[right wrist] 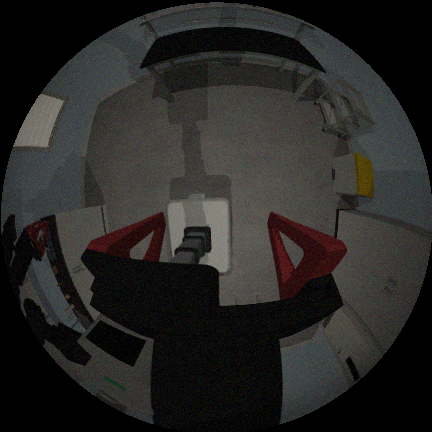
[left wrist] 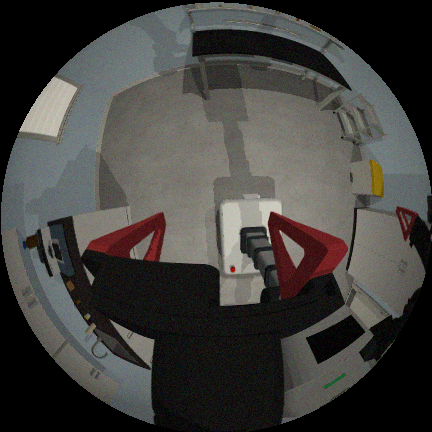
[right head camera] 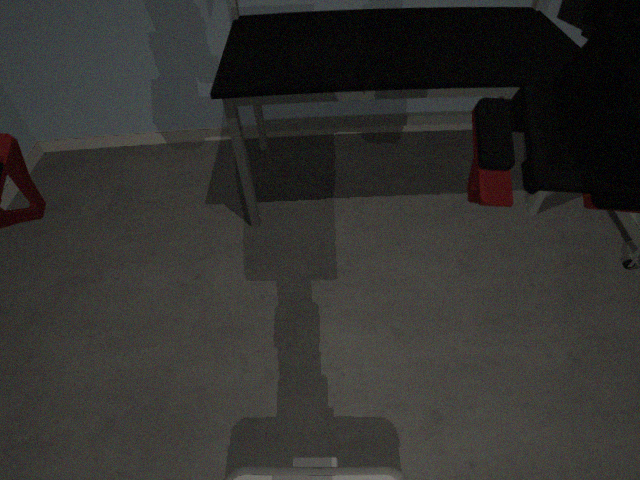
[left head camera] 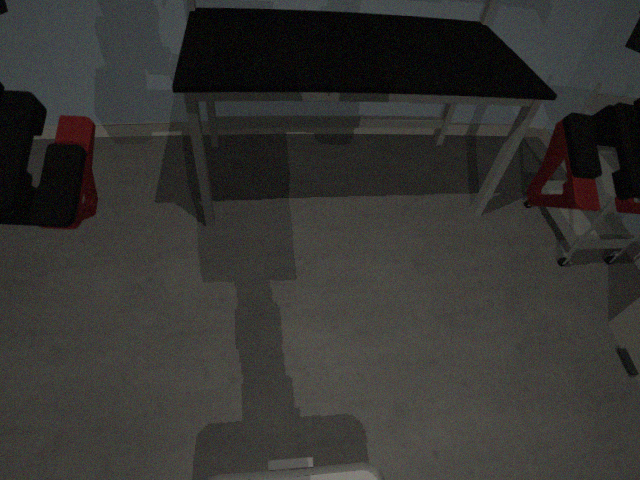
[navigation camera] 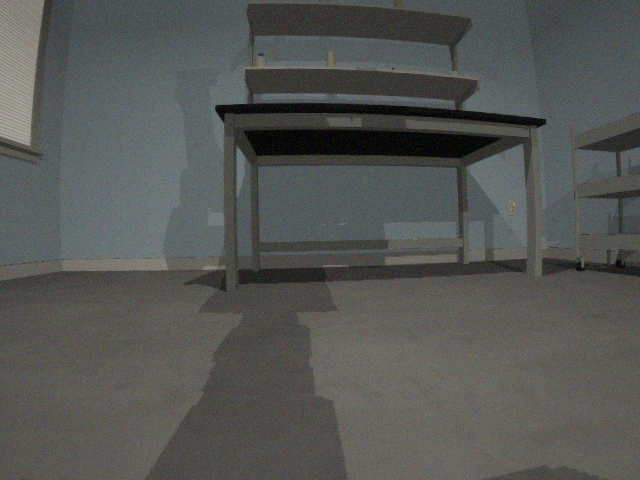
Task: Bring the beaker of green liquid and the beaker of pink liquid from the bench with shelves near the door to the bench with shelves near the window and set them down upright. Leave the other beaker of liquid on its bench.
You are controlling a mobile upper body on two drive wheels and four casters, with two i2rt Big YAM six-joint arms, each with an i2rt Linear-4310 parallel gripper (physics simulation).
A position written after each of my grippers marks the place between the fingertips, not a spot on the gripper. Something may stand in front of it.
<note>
I see my left gripper point(left head camera: 29, 203), my right gripper point(right head camera: 528, 196) and a counter point(right wrist: 72, 230).
My left gripper also shows in the right wrist view point(right wrist: 43, 221) and in the left wrist view point(left wrist: 216, 217). My right gripper shows as well in the left head camera view point(left head camera: 574, 201).
</note>
